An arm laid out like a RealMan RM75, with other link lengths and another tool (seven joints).
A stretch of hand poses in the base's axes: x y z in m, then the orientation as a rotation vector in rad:
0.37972 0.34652 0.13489 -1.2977 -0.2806 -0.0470
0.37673 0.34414 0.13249 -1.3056 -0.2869 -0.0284
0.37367 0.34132 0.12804 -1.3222 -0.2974 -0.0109
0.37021 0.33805 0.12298 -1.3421 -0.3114 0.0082
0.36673 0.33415 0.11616 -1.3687 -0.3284 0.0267
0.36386 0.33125 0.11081 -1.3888 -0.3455 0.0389
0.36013 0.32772 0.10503 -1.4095 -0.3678 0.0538
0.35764 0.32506 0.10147 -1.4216 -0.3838 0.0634
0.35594 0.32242 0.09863 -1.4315 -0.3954 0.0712
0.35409 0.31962 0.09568 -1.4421 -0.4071 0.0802
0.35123 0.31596 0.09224 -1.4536 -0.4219 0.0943
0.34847 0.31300 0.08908 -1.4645 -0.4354 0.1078
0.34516 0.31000 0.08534 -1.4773 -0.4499 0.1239
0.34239 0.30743 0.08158 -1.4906 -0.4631 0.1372
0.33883 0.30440 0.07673 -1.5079 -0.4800 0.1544
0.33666 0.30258 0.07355 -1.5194 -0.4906 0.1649
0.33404 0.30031 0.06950 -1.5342 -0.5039 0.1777
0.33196 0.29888 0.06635 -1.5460 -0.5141 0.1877
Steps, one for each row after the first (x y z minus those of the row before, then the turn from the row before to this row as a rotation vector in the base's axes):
-0.00299 -0.00238 -0.00240 -0.0104 0.0055 0.0161
-0.00306 -0.00282 -0.00445 -0.0192 0.0013 0.0164
-0.00346 -0.00327 -0.00506 -0.0230 -0.0006 0.0191
-0.00348 -0.00390 -0.00682 -0.0298 -0.0036 0.0193
-0.00287 -0.00290 -0.00535 -0.0225 -0.0068 0.0157
-0.00373 -0.00353 -0.00578 -0.0239 -0.0090 0.0205
-0.00249 -0.00266 -0.00356 -0.0143 -0.0068 0.0143
-0.00170 -0.00264 -0.00284 -0.0117 -0.0046 0.0107
-0.00185 -0.00280 -0.00295 -0.0126 -0.0040 0.0114
-0.00286 -0.00366 -0.00344 -0.0147 -0.0033 0.0165
-0.00276 -0.00296 -0.00316 -0.0139 -0.0027 0.0154
-0.00331 -0.00300 -0.00374 -0.0164 -0.0021 0.0173
-0.00277 -0.00257 -0.00376 -0.0163 -0.0030 0.0146
-0.00356 -0.00303 -0.00485 -0.0213 -0.0038 0.0186
-0.00217 -0.00182 -0.00318 -0.0139 -0.0027 0.0113
-0.00262 -0.00227 -0.00405 -0.0178 -0.0037 0.0139
-0.00208 -0.00143 -0.00315 -0.0142 -0.0028 0.0107

